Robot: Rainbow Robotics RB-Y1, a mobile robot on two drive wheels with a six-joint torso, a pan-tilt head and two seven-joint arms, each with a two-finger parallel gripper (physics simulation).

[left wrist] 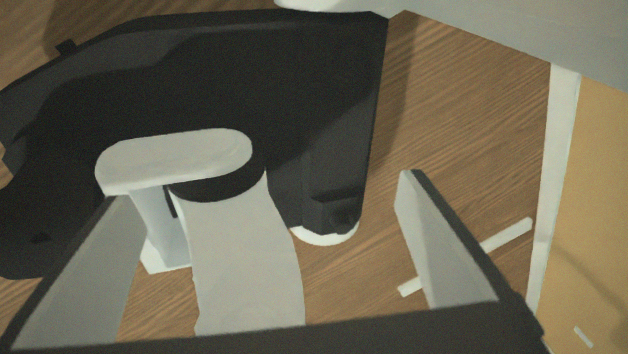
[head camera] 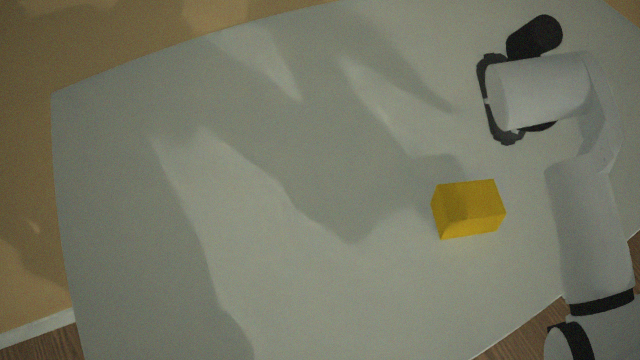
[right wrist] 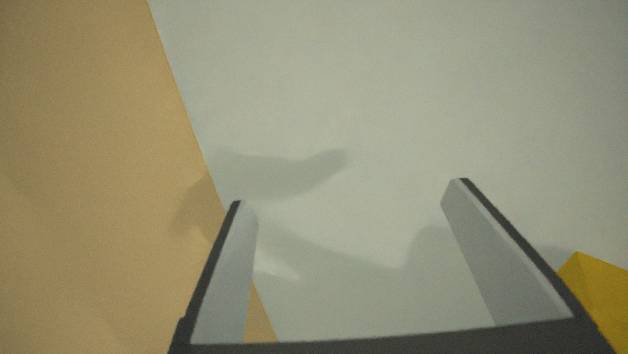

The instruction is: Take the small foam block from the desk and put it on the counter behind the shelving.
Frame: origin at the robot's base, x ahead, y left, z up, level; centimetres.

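Seen in the pictures: left gripper, fingertip midpoint: [left wrist: 269, 200]; right gripper, fingertip midpoint: [right wrist: 347, 201].
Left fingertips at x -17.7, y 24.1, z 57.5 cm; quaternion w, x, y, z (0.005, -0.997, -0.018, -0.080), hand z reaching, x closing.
Observation:
A point is followed by its place in that frame.
The small foam block, a yellow box shape [head camera: 469, 209] @[y -19.0, x 18.3, z 99.6 cm] [right wrist: 607, 295] @[y -24.0, x 22.7, z 98.1 cm], lies on the grey desk top [head camera: 325, 300] @[y -0.3, x 7.8, z 95.1 cm] [right wrist: 375, 75] @[y -29.9, x 39.6, z 95.0 cm]. In the right wrist view it shows at the lower right edge, outside the fingers. My right gripper [right wrist: 347, 201] @[y -25.2, x 35.1, z 103.8 cm] is open and empty above the desk; in the head view it is mostly hidden behind the wrist, beyond the block toward the desk's far side. My left gripper [left wrist: 269, 200] @[y 24.1, x -17.7, z 57.5 cm] is open and empty, over the floor beside my base. The counter and the shelving do not show.
A tan wall [head camera: 125, 30] @[y 39.2, x 57.3, z 101.6 cm] [left wrist: 590, 175] @[y -25.5, x 90.5, z 18.0 cm] [right wrist: 75, 150] @[y -10.5, x 82.8, z 115.1 cm] runs along the desk's far edge. In the left wrist view my black base [left wrist: 225, 75] @[y 15.3, x -19.5, z 16.9 cm] stands on the wooden floor [left wrist: 465, 110] @[y -6.1, x 46.1, z 0.0 cm], and the desk's edge [left wrist: 550, 35] @[y 25.1, x 15.3, z 40.1 cm] shows at the upper right.

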